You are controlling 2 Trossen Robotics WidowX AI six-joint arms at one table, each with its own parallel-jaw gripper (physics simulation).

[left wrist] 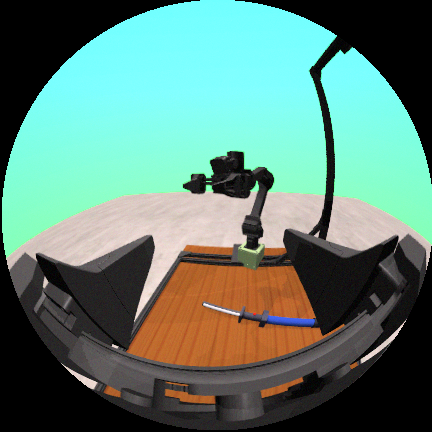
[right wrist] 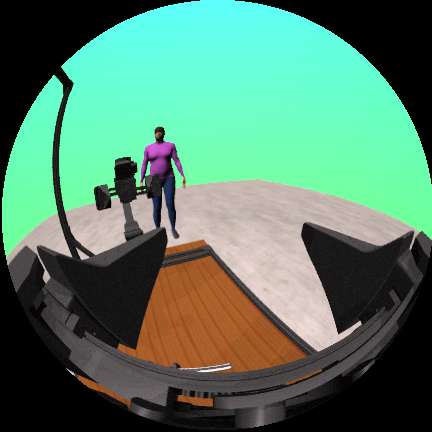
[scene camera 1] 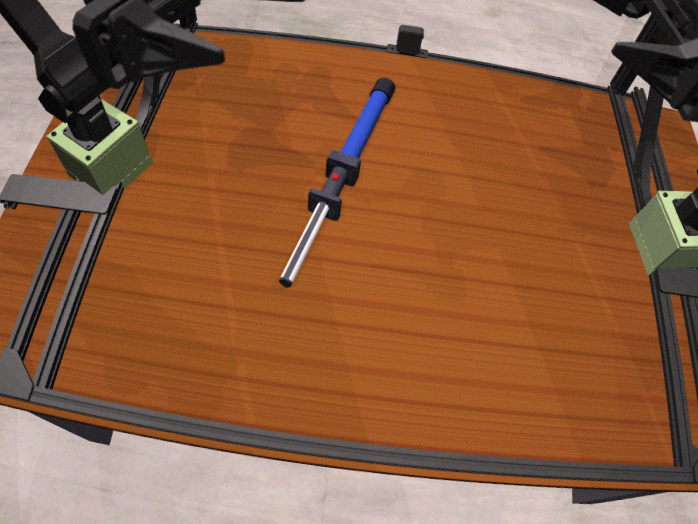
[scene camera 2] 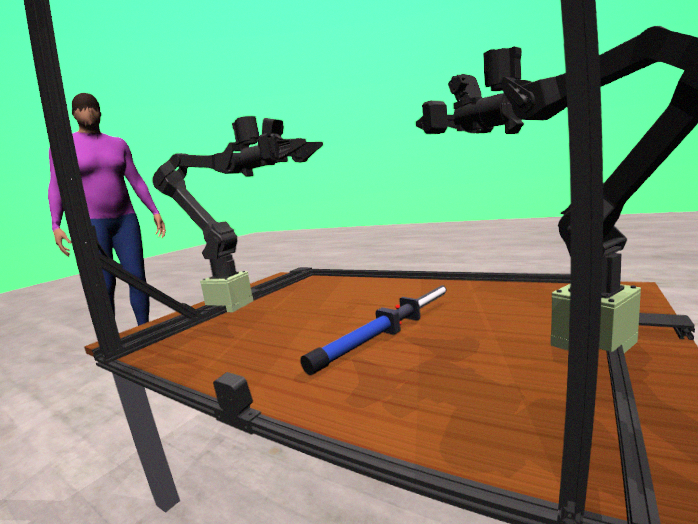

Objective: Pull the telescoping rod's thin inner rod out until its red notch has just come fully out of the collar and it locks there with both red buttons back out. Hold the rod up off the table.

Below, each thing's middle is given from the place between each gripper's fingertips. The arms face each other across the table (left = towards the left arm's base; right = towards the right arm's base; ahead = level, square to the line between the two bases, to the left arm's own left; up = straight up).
Labels:
The thin silver inner rod (scene camera 1: 314, 224) is 400 mm below my right hand, 190 mm behind it and 60 mm to the left of it. The rest, counted from my right hand: telescoping rod (scene camera 1: 342, 168) 390 mm below, 200 mm behind, 60 mm to the left.
Right now my left hand is 10 cm past the telescoping rod, 20 cm to the left of it and 39 cm above it. From my left hand the other things lie so: thin silver inner rod: 9 cm behind, 20 cm to the right, 39 cm below.

